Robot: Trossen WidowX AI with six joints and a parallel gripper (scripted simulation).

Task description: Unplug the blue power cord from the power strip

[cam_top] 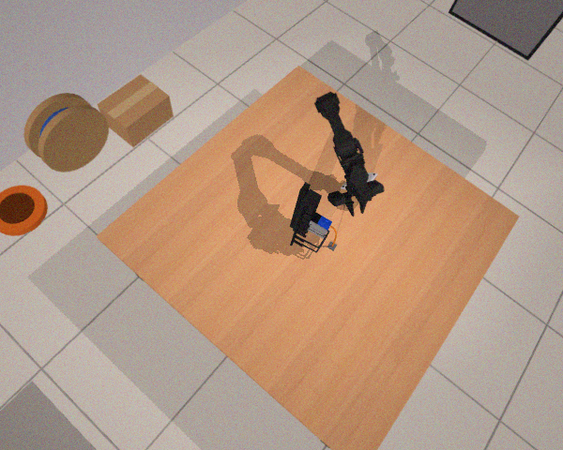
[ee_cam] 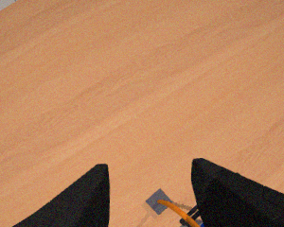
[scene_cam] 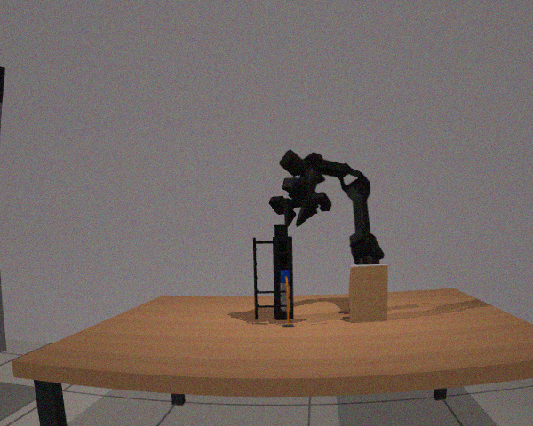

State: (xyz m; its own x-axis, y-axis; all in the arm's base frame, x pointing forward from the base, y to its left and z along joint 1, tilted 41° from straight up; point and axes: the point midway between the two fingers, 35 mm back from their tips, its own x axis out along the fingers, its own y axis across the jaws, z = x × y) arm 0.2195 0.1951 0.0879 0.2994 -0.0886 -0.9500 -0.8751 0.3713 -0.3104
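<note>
The blue plug is 3 cm ahead of my gripper tip, 10 cm to the right of it and 14 cm below it.
</note>
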